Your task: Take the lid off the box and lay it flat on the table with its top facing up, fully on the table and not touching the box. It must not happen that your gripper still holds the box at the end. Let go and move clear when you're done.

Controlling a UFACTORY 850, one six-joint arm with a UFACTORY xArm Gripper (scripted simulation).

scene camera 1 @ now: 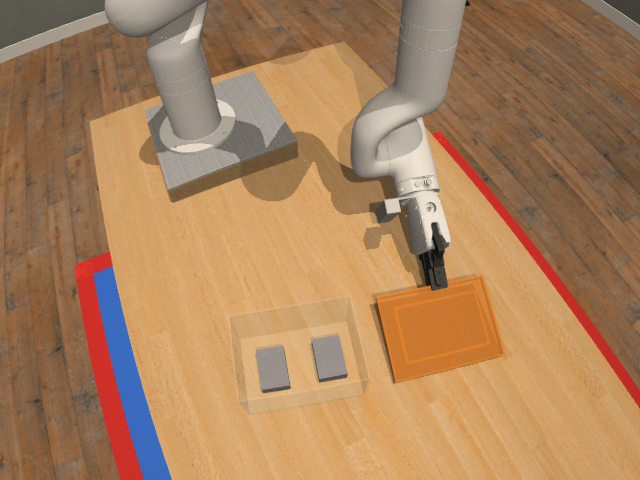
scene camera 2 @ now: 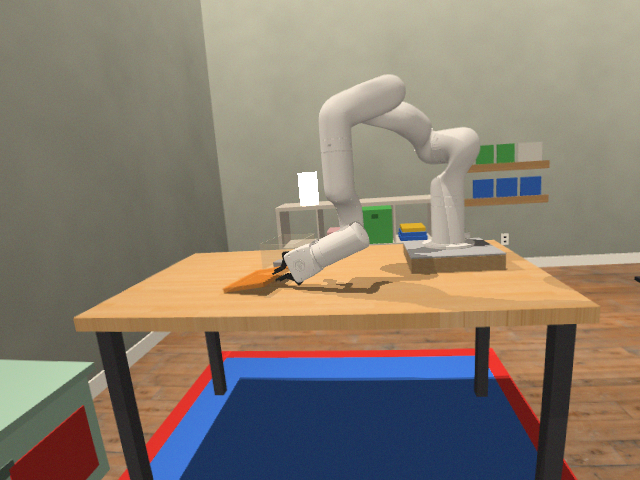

Labels:
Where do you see a clear box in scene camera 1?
At 306, 363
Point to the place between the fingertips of my gripper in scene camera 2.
At 275, 276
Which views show my gripper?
Scene camera 1 and scene camera 2: all of them.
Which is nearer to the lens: the clear box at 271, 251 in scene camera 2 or the orange lid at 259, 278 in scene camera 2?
The orange lid.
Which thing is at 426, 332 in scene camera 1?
An orange lid.

